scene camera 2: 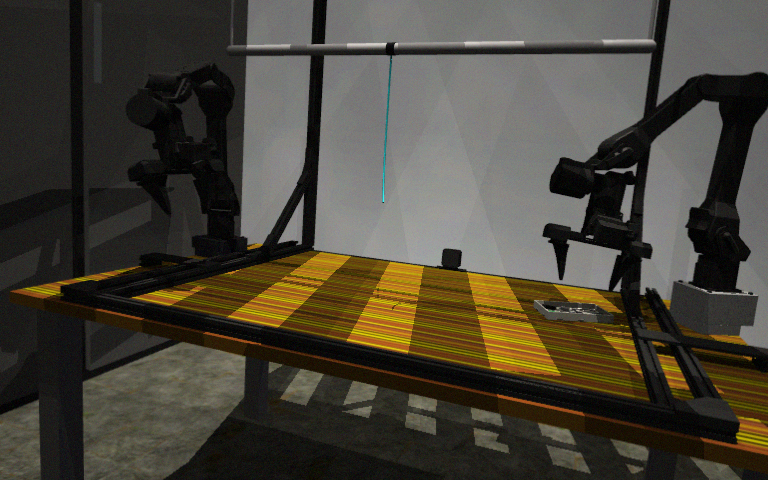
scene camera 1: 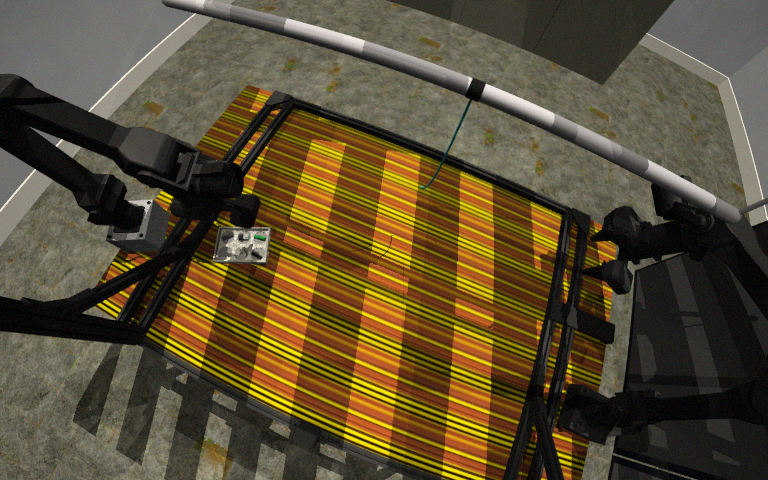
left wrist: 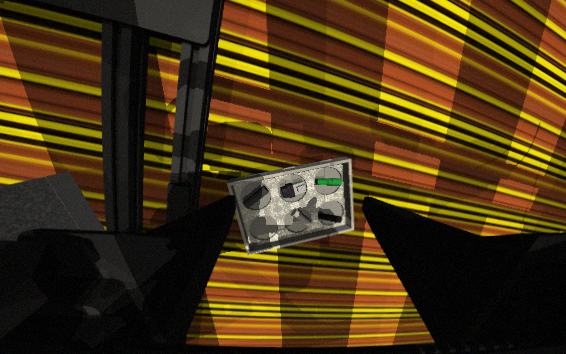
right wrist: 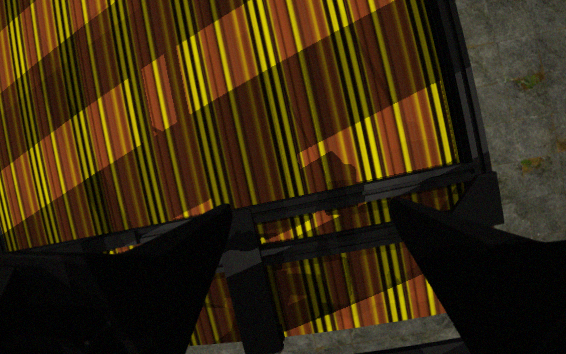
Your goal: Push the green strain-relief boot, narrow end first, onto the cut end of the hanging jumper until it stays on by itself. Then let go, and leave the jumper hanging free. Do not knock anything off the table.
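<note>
The green boot lies on its side in a shallow grey tray, in the upper right compartment in the left wrist view. Which end is narrow is too small to tell. The teal jumper hangs from a dark clamp, its lower end free above the table. My left gripper is open and empty above the tray, its fingertips on either side of it in the left wrist view. My right gripper is open and empty above the table's right side in scene camera 1.
Several dark and grey small parts lie in the tray's other compartments. A long grey bar carries the clamp. Black frame rails border the striped table. A grey block is under the left arm's base.
</note>
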